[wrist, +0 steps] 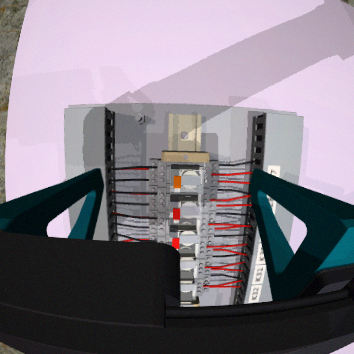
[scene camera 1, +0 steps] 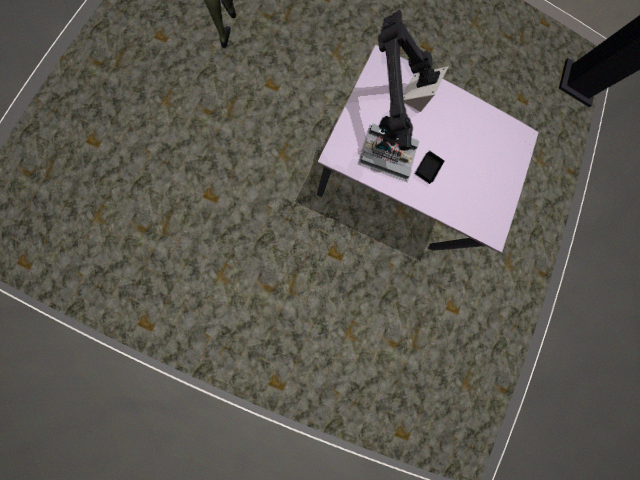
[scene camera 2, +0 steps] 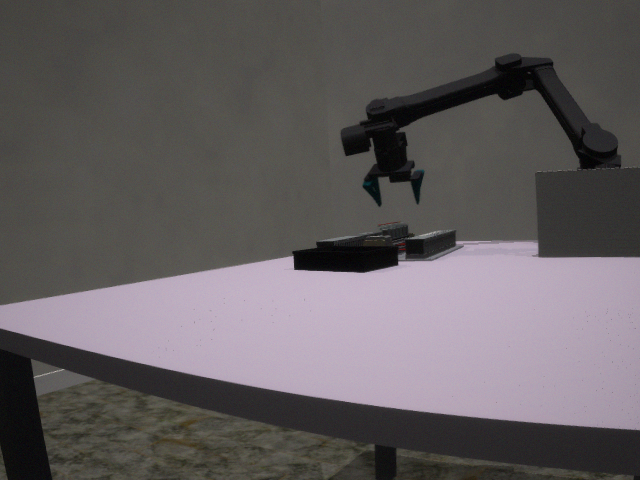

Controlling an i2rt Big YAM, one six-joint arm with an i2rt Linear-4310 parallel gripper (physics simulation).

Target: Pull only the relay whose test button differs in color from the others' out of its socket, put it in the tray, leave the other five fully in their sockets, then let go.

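Pixels of known places: gripper, fingertip midpoint: (wrist: 176,176) (scene camera 1: 379,139) (scene camera 2: 399,204); arm's base, link origin: (scene camera 1: 428,80) (scene camera 2: 605,202).
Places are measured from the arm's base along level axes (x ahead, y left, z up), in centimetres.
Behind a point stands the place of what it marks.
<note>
The relay with the orange test button (wrist: 177,181) @(x 50.7, y -12.0, z -3.0 cm) sits in the top position of the relay row in the wrist view, upright in its socket. Below it, two relays show red buttons (wrist: 176,214) @(x 50.4, y -9.1, z -3.0 cm) (wrist: 175,243) @(x 50.1, y -6.4, z -3.0 cm); the buttons of the lower relays are hidden by the dark gripper body. My gripper (scene camera 2: 399,204) @(x 51.0, y -13.1, z 1.1 cm) (wrist: 176,176) @(x 51.0, y -13.1, z 1.1 cm) is open and empty, with its teal fingers apart, high above the relay panel (wrist: 230,131) @(x 45.2, y -17.2, z -9.7 cm). In the wrist view the fingers frame the upper part of the row. The black tray (scene camera 1: 430,167) @(x 45.4, y 23.6, z -9.6 cm) (scene camera 2: 330,260) @(x 46.3, y 28.1, z -8.0 cm) stands beside the panel and looks empty.
Grey wiring ducts (wrist: 90,130) @(x 59.4, y -15.2, z -5.7 cm) (wrist: 284,150) @(x 40.4, y -16.0, z -5.7 cm) flank the relay row, with red and black wires between. A tan end block (wrist: 175,156) @(x 51.0, y -13.8, z -5.9 cm) adjoins the orange-button relay. The arm's pedestal (scene camera 2: 586,211) @(x 3.5, y 5.7, z -1.4 cm) stands on the table (scene camera 1: 480,160) @(x 24.7, y 52.9, z -10.0 cm). A person's legs (scene camera 1: 216,18) show beyond the table.
</note>
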